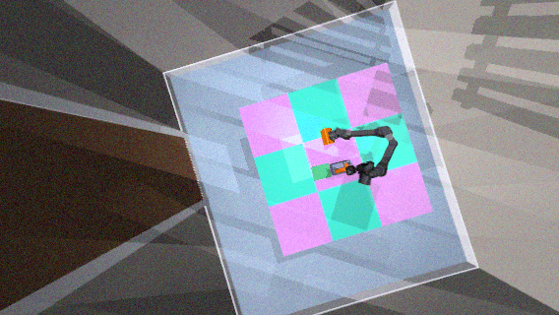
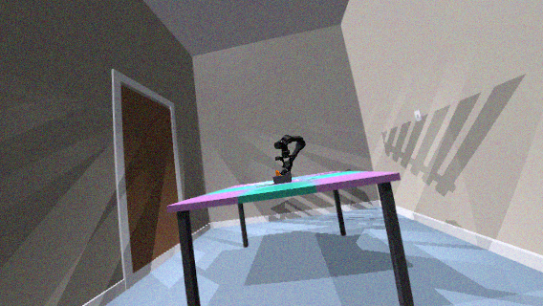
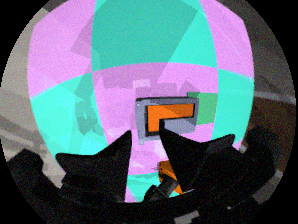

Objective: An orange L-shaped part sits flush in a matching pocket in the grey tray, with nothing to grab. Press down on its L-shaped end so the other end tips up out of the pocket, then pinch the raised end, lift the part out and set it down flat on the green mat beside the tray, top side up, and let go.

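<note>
Right now my gripper tip is 8 cm above the orange L-shaped part, 5 cm to the left of it and 1 cm past it. Also, from my gripper tip: green mat 22 cm to the right, 14 cm below.
</note>
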